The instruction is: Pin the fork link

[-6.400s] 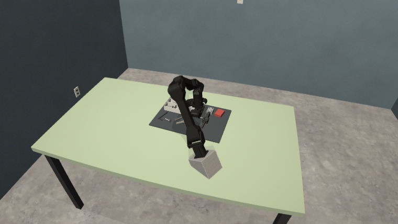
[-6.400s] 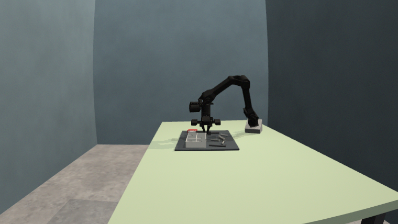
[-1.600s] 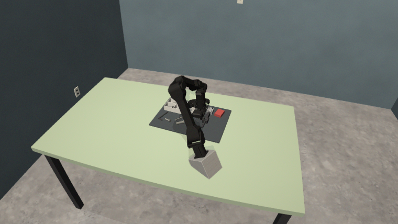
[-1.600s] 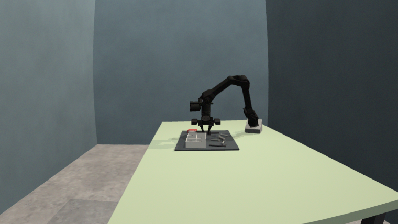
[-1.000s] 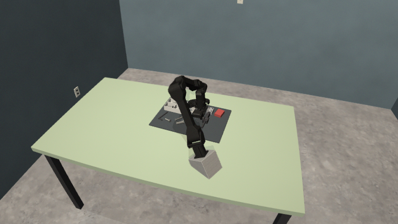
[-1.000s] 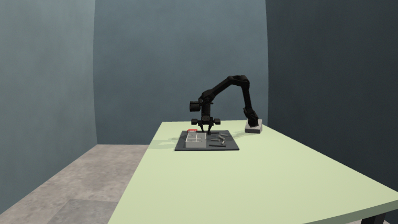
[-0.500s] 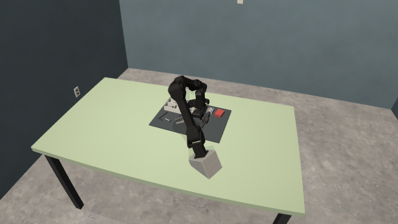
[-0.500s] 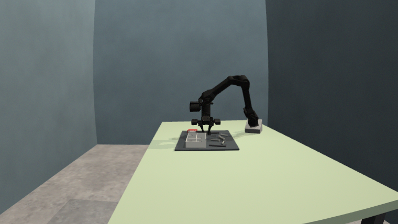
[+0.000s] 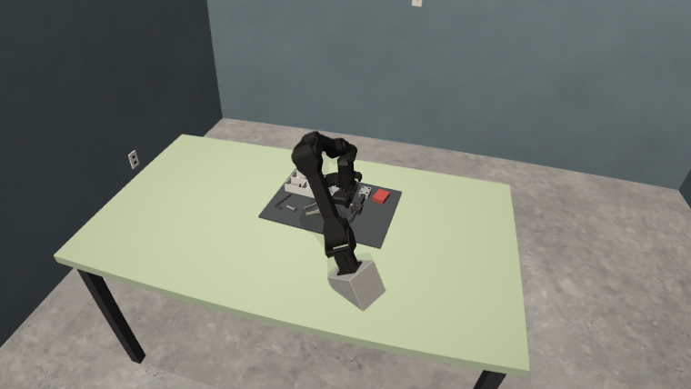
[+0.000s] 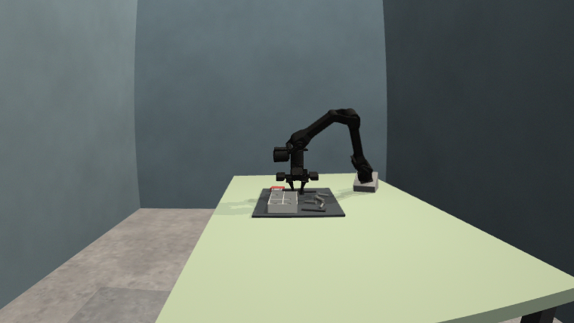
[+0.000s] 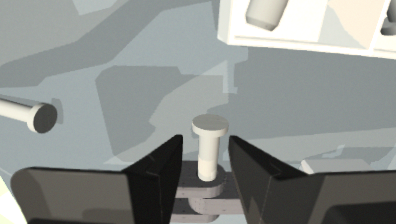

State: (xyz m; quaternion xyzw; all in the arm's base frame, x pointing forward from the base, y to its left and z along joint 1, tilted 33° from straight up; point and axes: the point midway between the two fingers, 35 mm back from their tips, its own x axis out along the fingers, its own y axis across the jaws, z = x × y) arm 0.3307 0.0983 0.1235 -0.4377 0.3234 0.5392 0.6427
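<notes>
My hand is 2 cm short of the eye plate, 4 cm to the left of it and 3 cm above it. Round my hand: red block (10 cm ahead, 10 cm to the right, 3 cm below); then white parts box (5 cm ahead, 16 cm to the left, 3 cm below); then mat (6 cm to the left, 5 cm below).
</notes>
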